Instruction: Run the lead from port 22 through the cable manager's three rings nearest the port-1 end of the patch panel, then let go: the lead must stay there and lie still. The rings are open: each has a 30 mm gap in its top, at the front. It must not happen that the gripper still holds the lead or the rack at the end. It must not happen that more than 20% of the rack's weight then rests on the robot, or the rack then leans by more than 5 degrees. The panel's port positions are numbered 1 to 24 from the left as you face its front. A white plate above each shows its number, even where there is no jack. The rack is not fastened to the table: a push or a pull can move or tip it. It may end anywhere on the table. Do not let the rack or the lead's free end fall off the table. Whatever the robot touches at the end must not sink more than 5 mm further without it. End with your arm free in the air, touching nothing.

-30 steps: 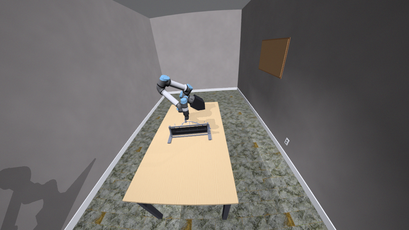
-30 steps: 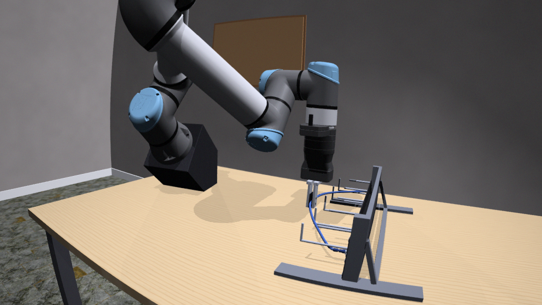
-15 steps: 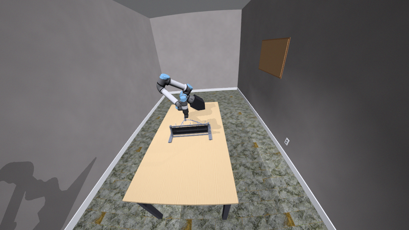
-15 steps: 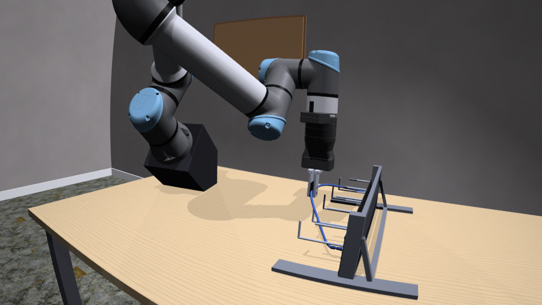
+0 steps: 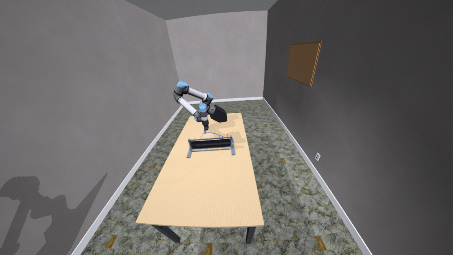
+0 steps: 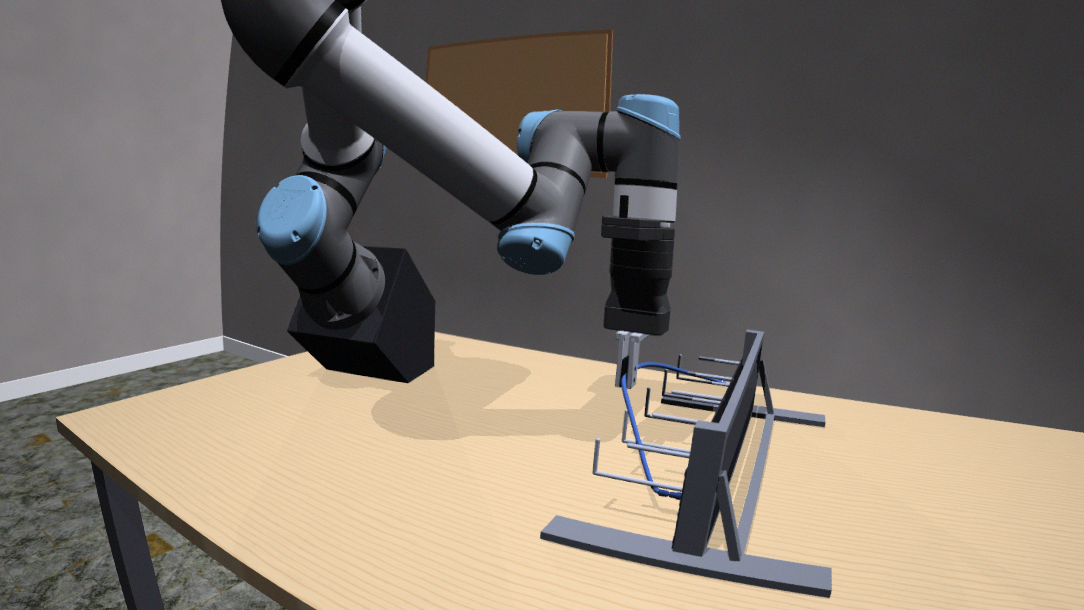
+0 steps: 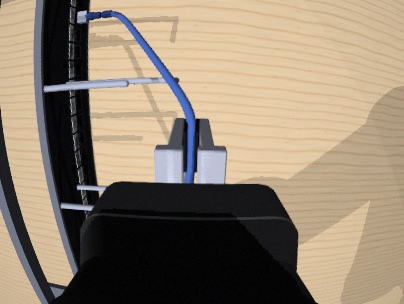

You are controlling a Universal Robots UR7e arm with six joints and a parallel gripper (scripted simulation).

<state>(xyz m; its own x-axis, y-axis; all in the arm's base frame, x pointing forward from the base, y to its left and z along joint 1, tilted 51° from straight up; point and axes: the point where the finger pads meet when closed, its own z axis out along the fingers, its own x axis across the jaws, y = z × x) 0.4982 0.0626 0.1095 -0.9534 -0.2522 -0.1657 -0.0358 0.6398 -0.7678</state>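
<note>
Right now my hand is 130 mm short of the grey rack, 70 mm to the right of it and 60 mm above it.
</note>
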